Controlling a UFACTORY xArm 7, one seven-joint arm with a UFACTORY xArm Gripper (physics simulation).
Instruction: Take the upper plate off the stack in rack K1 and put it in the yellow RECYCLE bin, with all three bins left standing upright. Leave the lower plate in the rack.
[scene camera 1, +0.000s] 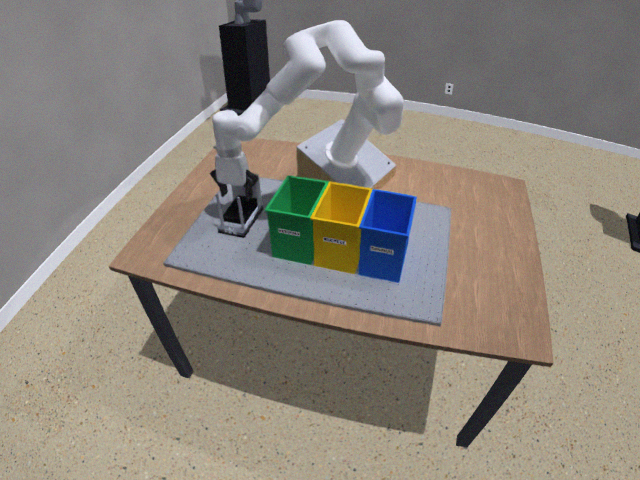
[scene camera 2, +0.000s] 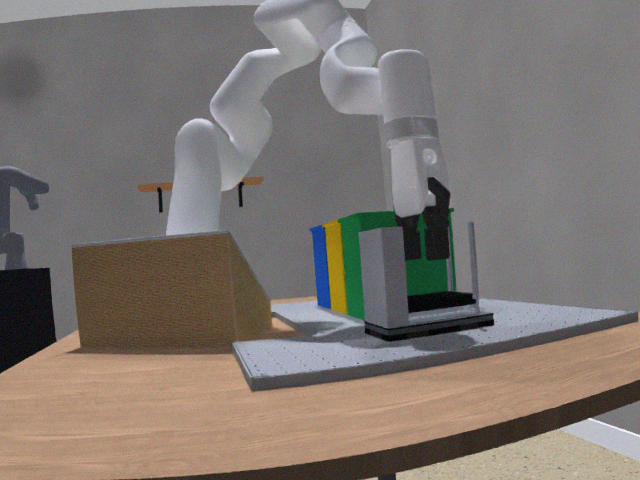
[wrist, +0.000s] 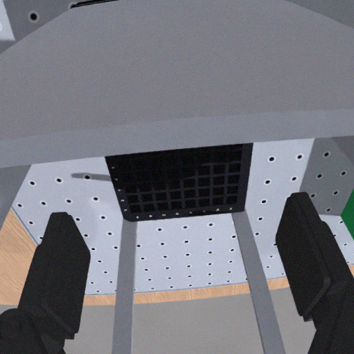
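Seen in the pictures: gripper, fingertip midpoint: (scene camera 1: 236, 196) (scene camera 2: 423, 259); arm's base at its link origin: (scene camera 1: 340, 155) (scene camera 2: 188, 269).
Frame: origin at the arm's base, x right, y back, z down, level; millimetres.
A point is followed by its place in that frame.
Rack K1 (scene camera 1: 232, 231) @(z 90, x 160, y -445 mm) (scene camera 2: 381, 279) @(z 29, x 236, y -301 mm) (wrist: 175, 75) stands upright, with a tall grey wall on one side and thin posts opposite. A black gridded plate (scene camera 1: 240, 210) (scene camera 2: 439, 299) (wrist: 185, 187) lies flat low in it; I cannot tell the lower plate apart from the upper. My gripper (scene camera 1: 237, 192) @(z 10, x 188, y -367 mm) (scene camera 2: 424, 254) @(z 10, x 188, y -367 mm) (wrist: 180, 225) is open and empty, pointing down above the plate. Its fingertips are below the top of the rack's wall, clearly above the plate, one finger toward each side. The yellow bin (scene camera 1: 337, 250) @(z 29, x -205, y -424 mm) (scene camera 2: 337, 273) @(z 30, x -145, y -263 mm) stands upright between the other two bins.
The green bin (scene camera 1: 292, 245) @(z 44, x -76, y -451 mm) (scene camera 2: 355, 268) @(z 20, x -21, y -289 mm) (wrist: 349, 217) stands upright beside the rack. The blue bin (scene camera 1: 381, 260) @(z 34, x -326, y -398 mm) (scene camera 2: 321, 268) @(z 21, x -280, y -234 mm) stands upright on the yellow bin's far side. All stand on a grey perforated board (scene camera 1: 310, 289) @(z 108, x -174, y -523 mm) (scene camera 2: 320, 366) @(z 108, x 364, y -216 mm). The arm's wooden base block (scene camera 2: 155, 294) @(z 35, x 111, y 31 mm) is behind.
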